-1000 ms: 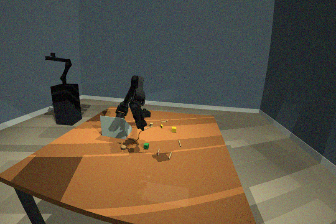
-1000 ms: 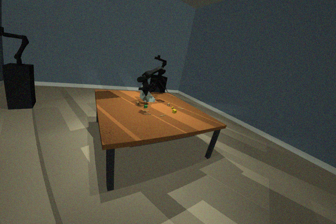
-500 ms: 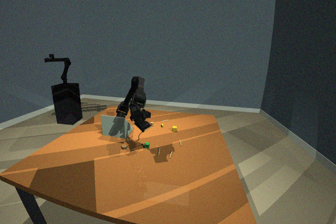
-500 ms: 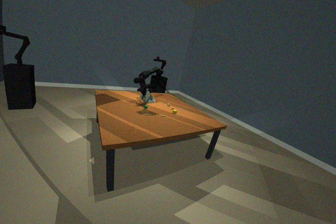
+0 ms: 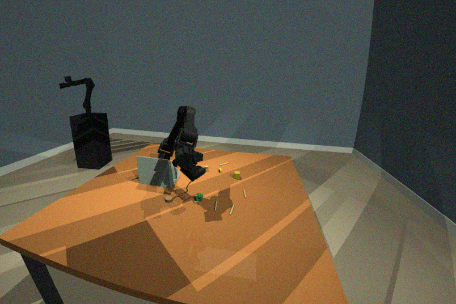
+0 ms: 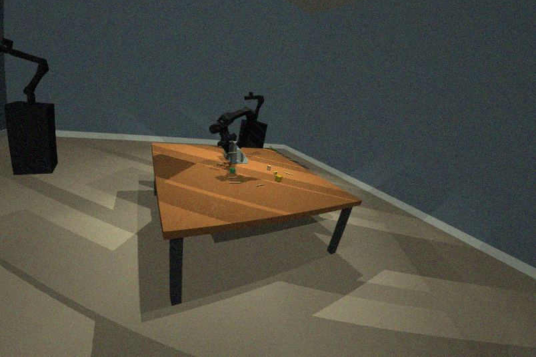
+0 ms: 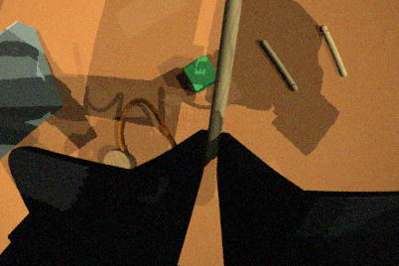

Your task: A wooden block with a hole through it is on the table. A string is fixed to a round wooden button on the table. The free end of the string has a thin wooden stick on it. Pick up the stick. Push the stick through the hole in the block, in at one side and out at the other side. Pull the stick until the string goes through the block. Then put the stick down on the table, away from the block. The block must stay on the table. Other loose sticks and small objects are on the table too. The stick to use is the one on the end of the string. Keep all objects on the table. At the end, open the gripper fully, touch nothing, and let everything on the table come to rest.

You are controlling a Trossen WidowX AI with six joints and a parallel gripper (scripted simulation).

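The green block lies 20 mm ahead of my gripper tip, 50 mm to the left of it and 120 mm below it. The rest, counted from my gripper tip: yellow cube 230 mm ahead, 320 mm to the left, 120 mm below; round wooden button 130 mm behind, 30 mm to the left, 130 mm below; thin pale stick 10 mm ahead, 10 mm to the left, 10 mm above.
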